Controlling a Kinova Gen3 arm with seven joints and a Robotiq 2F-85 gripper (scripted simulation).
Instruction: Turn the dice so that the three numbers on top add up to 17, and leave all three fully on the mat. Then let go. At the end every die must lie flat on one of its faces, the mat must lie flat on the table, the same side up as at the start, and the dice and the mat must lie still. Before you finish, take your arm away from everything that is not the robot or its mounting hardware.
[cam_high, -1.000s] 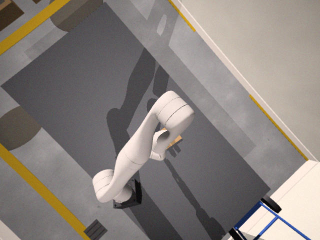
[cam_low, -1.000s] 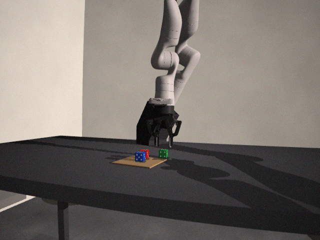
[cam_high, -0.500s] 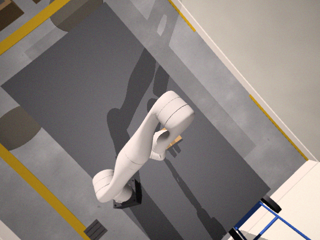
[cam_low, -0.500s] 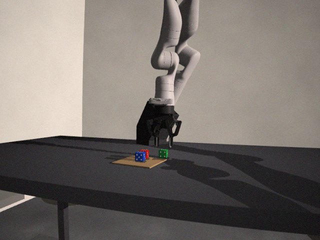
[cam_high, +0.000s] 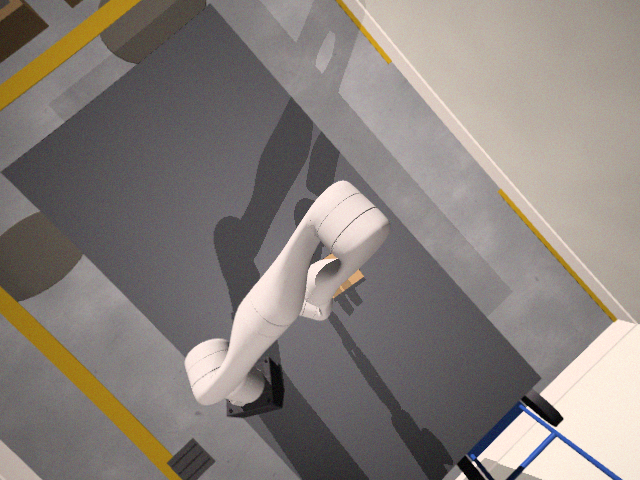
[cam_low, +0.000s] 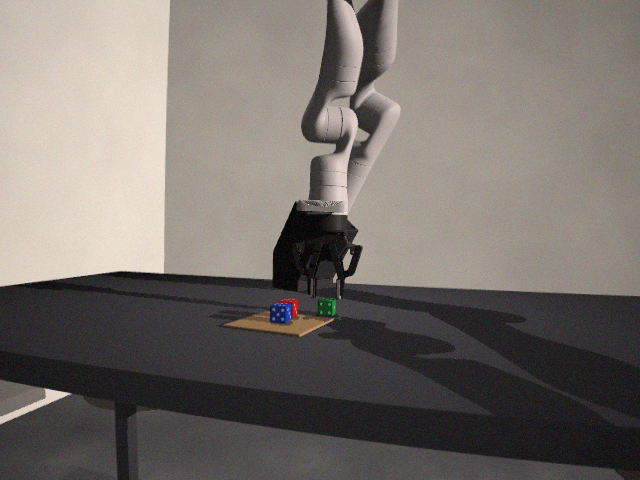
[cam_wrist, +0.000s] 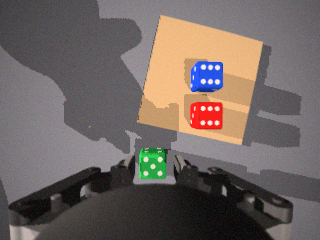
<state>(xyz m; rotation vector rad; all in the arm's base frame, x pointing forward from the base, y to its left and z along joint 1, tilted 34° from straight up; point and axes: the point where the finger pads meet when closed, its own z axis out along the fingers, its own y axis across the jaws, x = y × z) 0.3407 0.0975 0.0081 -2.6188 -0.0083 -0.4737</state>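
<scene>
Right now my hand is 3 cm above the green die. Also, from my hand: red die 6 cm ahead, 5 cm to the right, 3 cm below; tan mat 10 cm ahead, 5 cm to the right, 5 cm below; blue die 10 cm ahead, 5 cm to the right, 3 cm below.
</scene>
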